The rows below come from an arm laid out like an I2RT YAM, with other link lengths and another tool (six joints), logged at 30 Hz.
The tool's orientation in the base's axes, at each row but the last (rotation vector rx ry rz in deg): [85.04 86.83 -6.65]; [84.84 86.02 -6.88]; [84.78 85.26 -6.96]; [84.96 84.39 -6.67]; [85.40 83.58 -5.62]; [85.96 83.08 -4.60]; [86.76 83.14 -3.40]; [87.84 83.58 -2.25]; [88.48 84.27 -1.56]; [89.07 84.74 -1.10]
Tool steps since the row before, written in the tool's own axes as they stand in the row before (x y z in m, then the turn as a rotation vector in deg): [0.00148 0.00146 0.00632 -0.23 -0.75 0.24]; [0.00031 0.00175 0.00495 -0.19 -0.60 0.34]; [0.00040 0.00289 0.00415 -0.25 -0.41 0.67]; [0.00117 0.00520 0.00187 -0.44 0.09 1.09]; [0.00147 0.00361 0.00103 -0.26 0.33 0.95]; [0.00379 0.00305 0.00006 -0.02 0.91 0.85]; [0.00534 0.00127 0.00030 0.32 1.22 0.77]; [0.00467 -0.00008 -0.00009 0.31 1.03 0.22]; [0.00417 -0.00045 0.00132 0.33 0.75 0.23]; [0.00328 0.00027 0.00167 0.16 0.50 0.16]
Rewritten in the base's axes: [0.00497 -0.00271 -0.00350 -0.52 -0.51 -0.37]; [0.00419 -0.00262 -0.00179 -0.34 -0.51 -0.37]; [0.00469 -0.00178 -0.00077 -0.02 -0.73 -0.39]; [0.00546 0.00082 0.00118 0.56 -1.02 -0.19]; [0.00380 0.00119 0.00059 0.72 -0.74 -0.11]; [0.00346 0.00335 -0.00069 1.18 -0.37 0.13]; [0.00265 0.00395 -0.00275 1.47 -0.01 0.14]; [0.00118 0.00351 -0.00285 1.01 0.30 0.31]; [0.00153 0.00223 -0.00347 0.80 0.25 0.13]; [0.00203 0.00152 -0.00268 0.52 0.12 0.12]
